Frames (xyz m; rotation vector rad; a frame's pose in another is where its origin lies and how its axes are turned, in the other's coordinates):
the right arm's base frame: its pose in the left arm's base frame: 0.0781 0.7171 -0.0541 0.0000 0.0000 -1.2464
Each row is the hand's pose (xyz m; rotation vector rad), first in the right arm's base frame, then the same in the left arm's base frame.
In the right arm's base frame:
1: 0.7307 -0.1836 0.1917 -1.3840 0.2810 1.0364
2: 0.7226 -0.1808 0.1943 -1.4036 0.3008 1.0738
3: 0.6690 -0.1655 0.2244 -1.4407 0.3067 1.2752
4: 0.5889 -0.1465 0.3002 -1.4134 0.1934 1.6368
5: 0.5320 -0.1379 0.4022 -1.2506 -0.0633 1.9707
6: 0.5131 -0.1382 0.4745 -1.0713 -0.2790 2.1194
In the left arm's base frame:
1: 0.1370 -0.0340 0.1376 -0.9077 0.9797 -0.0102
2: 0.1370 -0.0254 0.1402 -0.9077 1.0012 0.0333
3: 0.1345 0.0302 0.1703 -0.9118 1.0029 0.2421
4: 0.1269 0.1122 0.2461 -0.9152 0.8684 0.5846
5: 0.1170 0.1689 0.3481 -0.8986 0.5793 0.8698
6: 0.1107 0.1867 0.4204 -0.8687 0.3354 0.9853

